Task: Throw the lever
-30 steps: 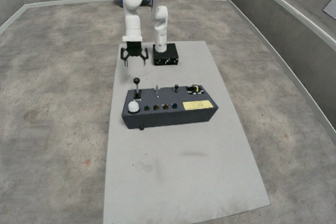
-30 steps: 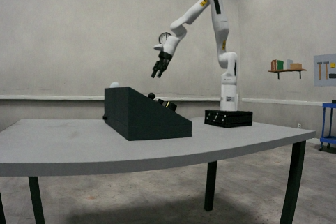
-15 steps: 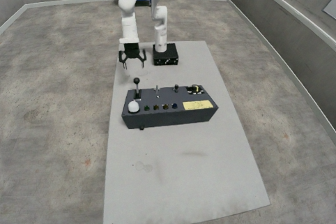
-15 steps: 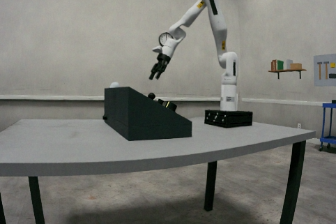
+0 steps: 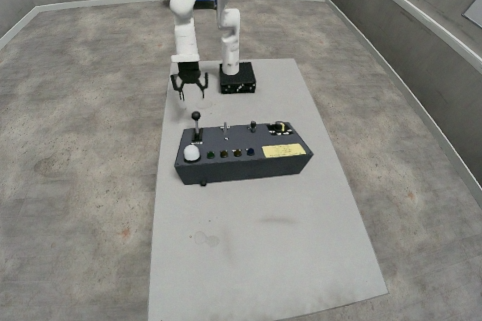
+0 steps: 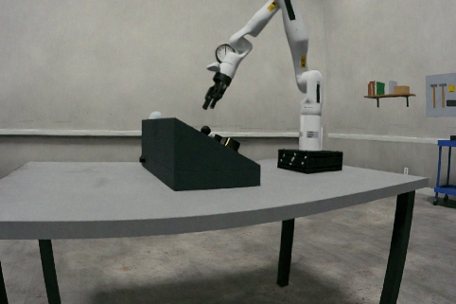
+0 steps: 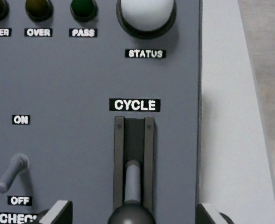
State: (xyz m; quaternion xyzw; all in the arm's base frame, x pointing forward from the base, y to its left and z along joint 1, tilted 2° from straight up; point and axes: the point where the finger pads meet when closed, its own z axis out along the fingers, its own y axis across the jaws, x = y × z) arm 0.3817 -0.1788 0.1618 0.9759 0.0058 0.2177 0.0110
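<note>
Right now the lever is 5 cm ahead of my hand and 13 cm below it. Round my hand: mode knob (7 cm ahead, 24 cm to the left, 14 cm below); then check toggle (7 cm ahead, 12 cm to the left, 14 cm below); then rotary dial (8 cm ahead, 37 cm to the left, 14 cm below).
</note>
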